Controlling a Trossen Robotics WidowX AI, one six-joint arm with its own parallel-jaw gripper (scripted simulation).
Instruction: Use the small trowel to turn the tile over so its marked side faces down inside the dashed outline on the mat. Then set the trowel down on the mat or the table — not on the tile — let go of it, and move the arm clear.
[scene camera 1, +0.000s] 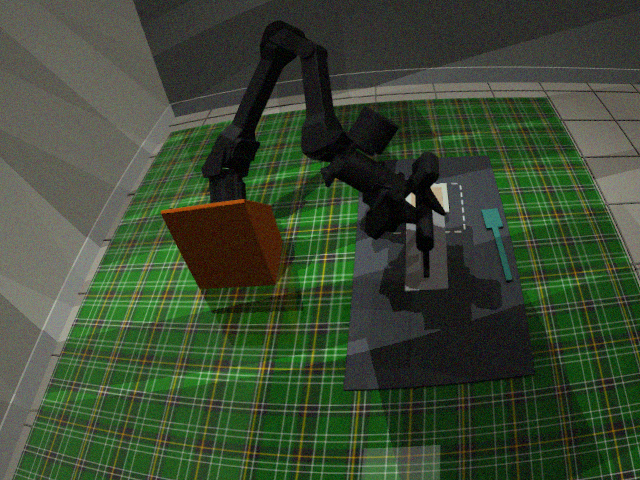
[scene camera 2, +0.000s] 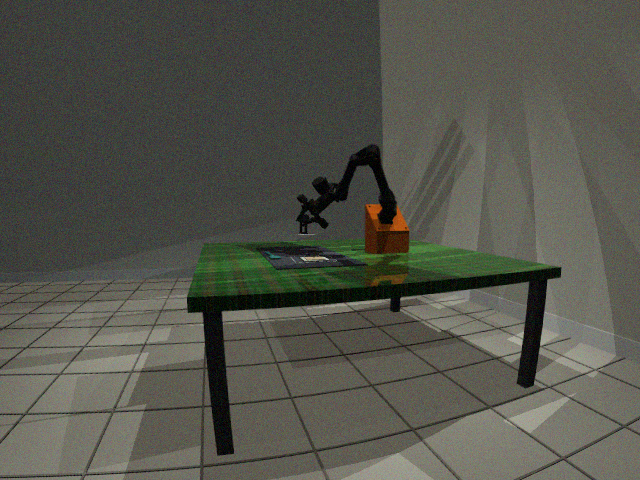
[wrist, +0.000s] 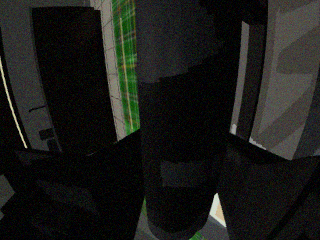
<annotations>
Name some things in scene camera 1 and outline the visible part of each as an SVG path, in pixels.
My gripper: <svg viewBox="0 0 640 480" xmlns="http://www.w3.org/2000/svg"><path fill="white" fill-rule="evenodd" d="M438 156L432 152L423 152L416 162L412 164L412 174L408 180L405 180L404 173L399 172L396 174L387 169L383 160L379 160L378 163L375 161L374 173L367 184L360 190L363 195L363 202L370 206L365 224L365 231L368 236L377 240L385 231L395 232L401 223L416 224L416 208L406 201L410 193L416 196L416 204L424 204L440 215L445 215L445 210L430 188L439 177Z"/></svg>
A teal trowel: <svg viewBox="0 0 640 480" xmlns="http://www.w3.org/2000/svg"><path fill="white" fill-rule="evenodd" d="M481 210L486 230L492 230L506 282L511 282L512 274L499 233L499 229L503 228L497 208Z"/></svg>
</annotations>
